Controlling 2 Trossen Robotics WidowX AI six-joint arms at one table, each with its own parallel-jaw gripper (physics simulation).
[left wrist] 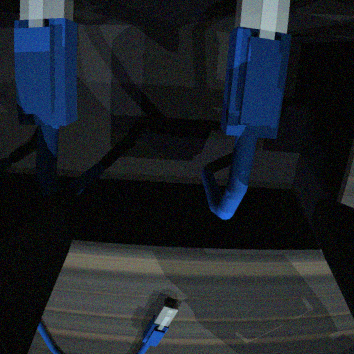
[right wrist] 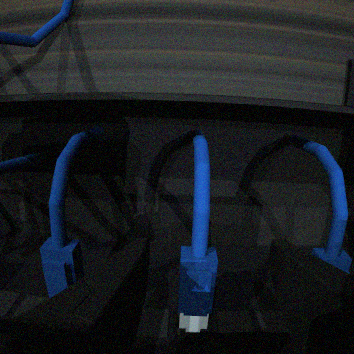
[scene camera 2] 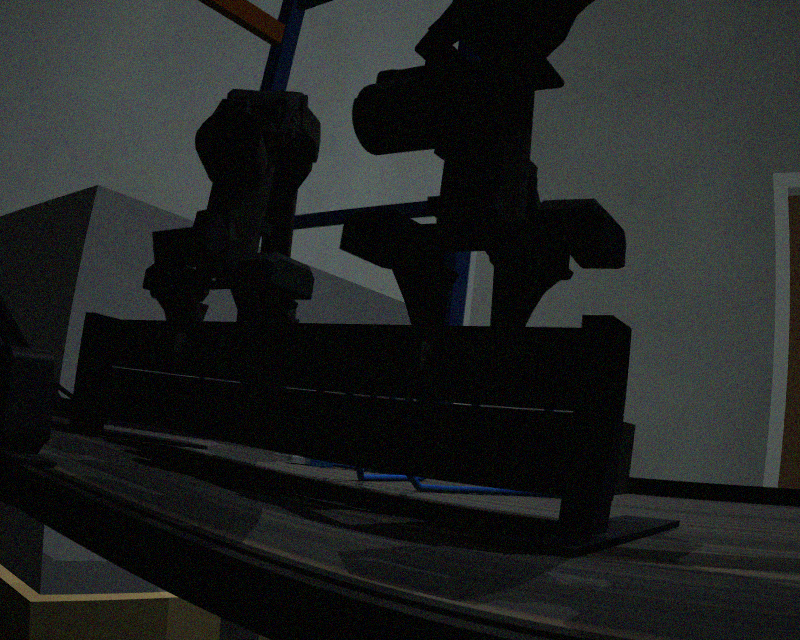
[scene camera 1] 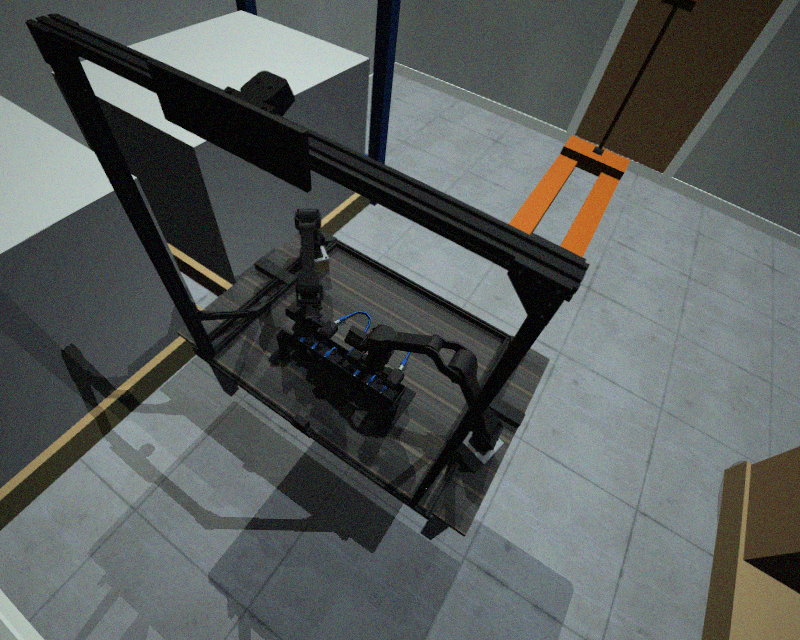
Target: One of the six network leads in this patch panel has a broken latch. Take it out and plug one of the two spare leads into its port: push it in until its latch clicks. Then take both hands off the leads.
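Note:
The black patch panel stands on the dark wooden table, with several blue leads plugged into it. My right gripper is half open over the panel. In the right wrist view its fingers stand on either side of the middle plug without closing on it; two more plugs sit beside it. My left gripper is open and empty at the panel's other end, facing two plugged-in plugs. A spare lead lies on the table below them.
A black gantry frame spans the table. A loose blue cable arcs on the table behind the panel, and another cable shows under it. The scene is dim, and scene camera 2 shows mostly silhouettes.

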